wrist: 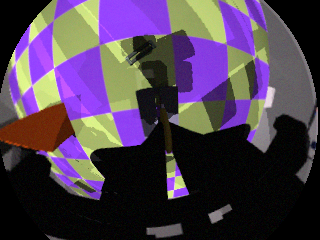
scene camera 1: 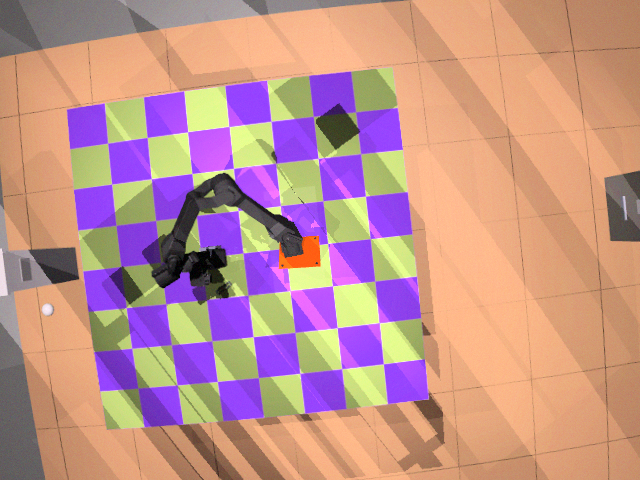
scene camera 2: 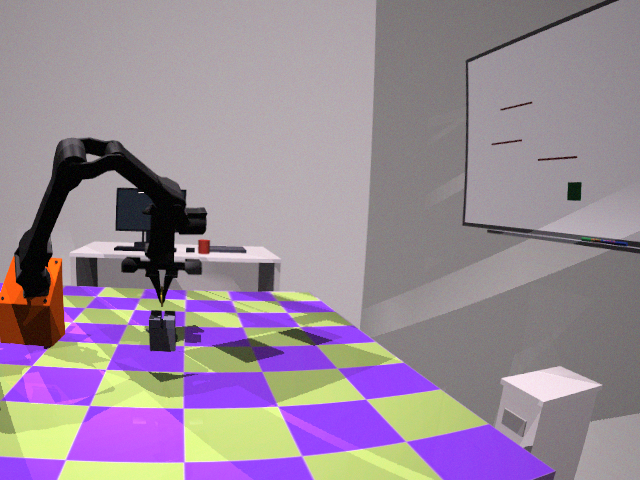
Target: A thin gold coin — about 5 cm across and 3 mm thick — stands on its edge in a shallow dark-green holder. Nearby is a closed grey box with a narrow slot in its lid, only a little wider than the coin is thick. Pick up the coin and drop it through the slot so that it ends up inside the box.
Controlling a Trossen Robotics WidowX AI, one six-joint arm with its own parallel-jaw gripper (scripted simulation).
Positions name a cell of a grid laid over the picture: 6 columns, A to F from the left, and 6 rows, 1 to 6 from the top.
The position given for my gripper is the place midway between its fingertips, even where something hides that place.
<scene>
My gripper (scene camera 2: B4) carries a coin.
My gripper is seen too in the wrist view (wrist: D4) and in scene camera 1 (scene camera 1: B4).
</scene>
